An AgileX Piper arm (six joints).
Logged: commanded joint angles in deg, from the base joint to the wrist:
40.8 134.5 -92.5 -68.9 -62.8 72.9
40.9 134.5 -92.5 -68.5 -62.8 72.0
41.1 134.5 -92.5 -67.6 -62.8 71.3
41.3 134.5 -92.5 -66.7 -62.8 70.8
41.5 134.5 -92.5 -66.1 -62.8 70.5
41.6 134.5 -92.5 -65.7 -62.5 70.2
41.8 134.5 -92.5 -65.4 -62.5 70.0
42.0 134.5 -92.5 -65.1 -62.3 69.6
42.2 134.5 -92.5 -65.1 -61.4 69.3
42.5 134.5 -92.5 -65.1 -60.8 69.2
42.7 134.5 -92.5 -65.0 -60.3 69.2
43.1 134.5 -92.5 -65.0 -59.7 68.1
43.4 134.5 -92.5 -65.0 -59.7 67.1
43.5 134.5 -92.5 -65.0 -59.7 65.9
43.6 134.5 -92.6 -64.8 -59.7 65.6
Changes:
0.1 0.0 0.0 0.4 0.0 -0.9
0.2 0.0 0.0 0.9 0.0 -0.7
0.2 0.0 0.0 0.9 0.0 -0.5
0.2 0.0 0.0 0.6 0.0 -0.3
0.1 0.0 0.0 0.4 0.3 -0.3
0.2 0.0 0.0 0.3 0.0 -0.2
0.2 0.0 0.0 0.3 0.2 -0.4
0.2 0.0 0.0 0.0 0.9 -0.3
0.3 0.0 0.0 0.0 0.6 -0.1
0.2 0.0 0.0 0.1 0.5 0.0
0.4 0.0 0.0 0.0 0.6 -1.1
0.3 0.0 0.0 0.0 0.0 -1.0
0.1 0.0 0.0 0.0 0.0 -1.2
0.1 0.0 -0.1 0.2 0.0 -0.3

